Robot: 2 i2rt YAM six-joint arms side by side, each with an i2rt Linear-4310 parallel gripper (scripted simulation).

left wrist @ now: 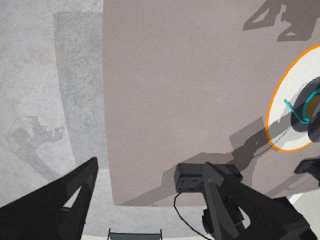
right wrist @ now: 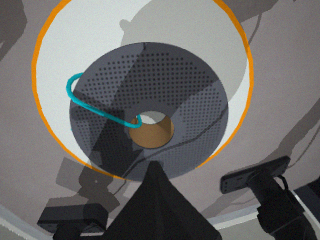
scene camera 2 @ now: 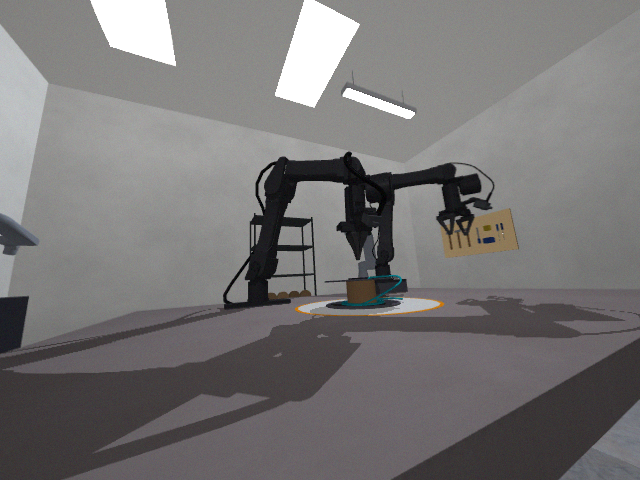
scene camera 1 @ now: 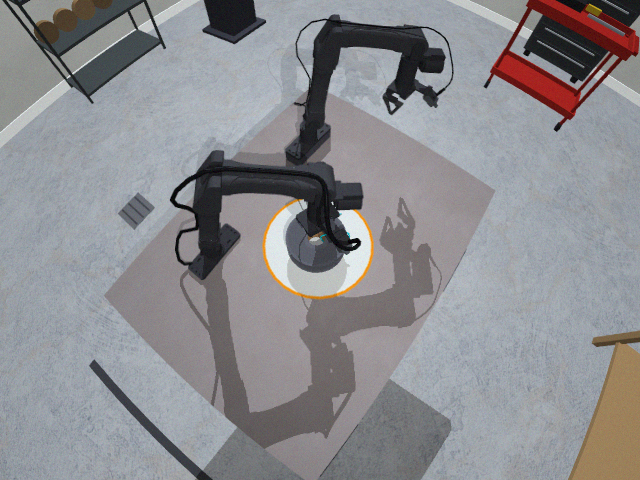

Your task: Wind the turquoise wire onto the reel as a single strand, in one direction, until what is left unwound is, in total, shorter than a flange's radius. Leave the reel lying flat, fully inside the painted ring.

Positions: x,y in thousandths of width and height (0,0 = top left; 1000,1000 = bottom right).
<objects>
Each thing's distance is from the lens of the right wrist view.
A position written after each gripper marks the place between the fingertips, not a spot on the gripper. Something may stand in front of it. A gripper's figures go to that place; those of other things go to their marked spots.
right gripper (right wrist: 480,690): 0.12 m
reel (right wrist: 464,319): 0.14 m
arm base (right wrist: 298,877): 0.43 m
The marked spots on the arm base and the reel are 0.38 m apart.
</objects>
